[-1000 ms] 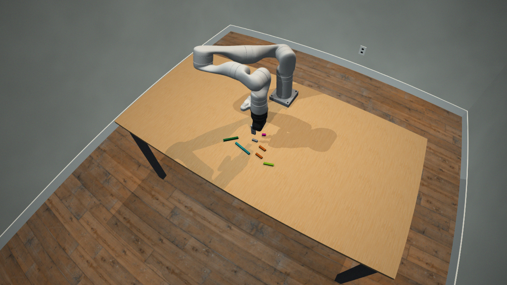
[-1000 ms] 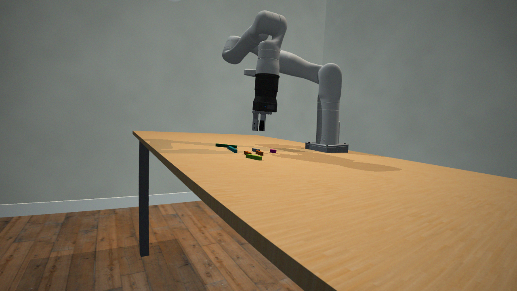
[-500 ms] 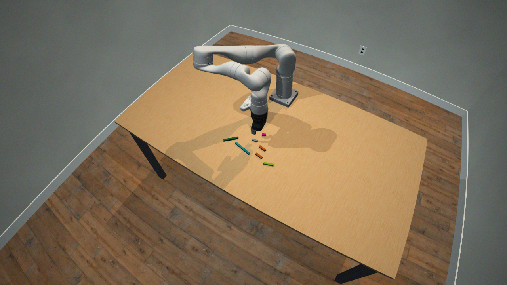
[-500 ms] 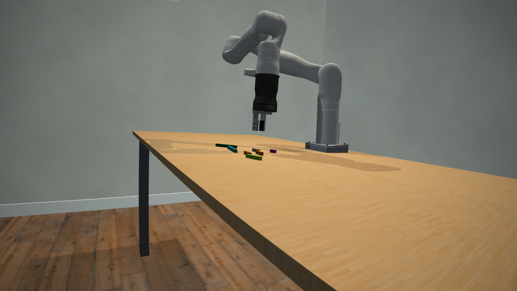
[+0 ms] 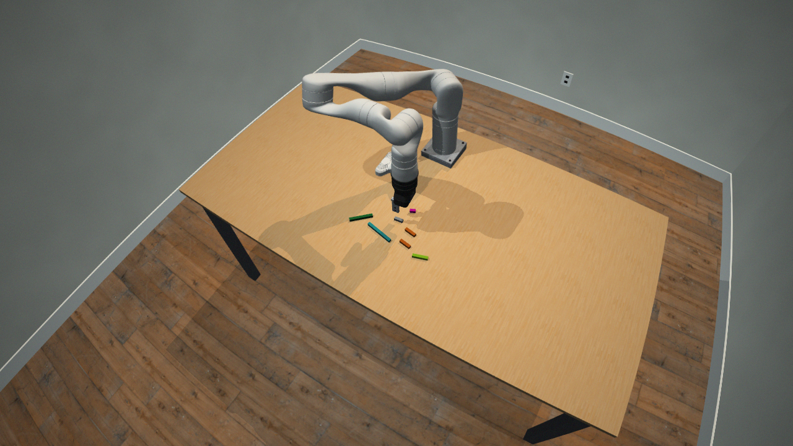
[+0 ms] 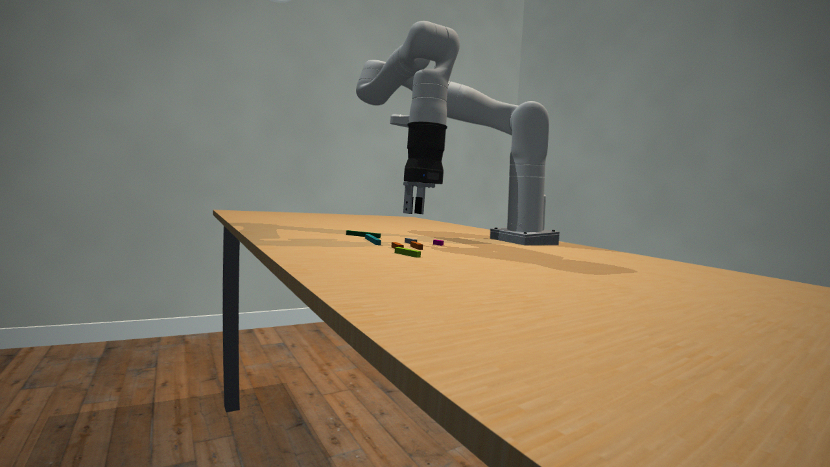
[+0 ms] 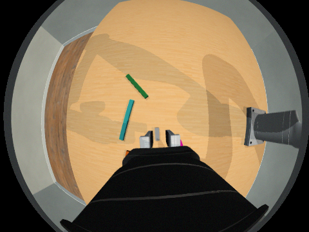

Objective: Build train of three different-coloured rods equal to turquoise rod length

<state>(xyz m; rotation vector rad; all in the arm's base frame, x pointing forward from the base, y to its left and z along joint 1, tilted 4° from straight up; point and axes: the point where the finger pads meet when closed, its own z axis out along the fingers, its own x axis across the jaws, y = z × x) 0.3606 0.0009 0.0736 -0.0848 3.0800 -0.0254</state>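
Right now my hand is 8 cm above the grey rod. From my hand the other things lie so: green rod 11 cm to the right, 8 cm below, 5 cm ahead; then turquoise rod 8 cm below, 8 cm ahead, 3 cm to the right; then magenta rod 8 cm below, 5 cm behind, 3 cm to the left.
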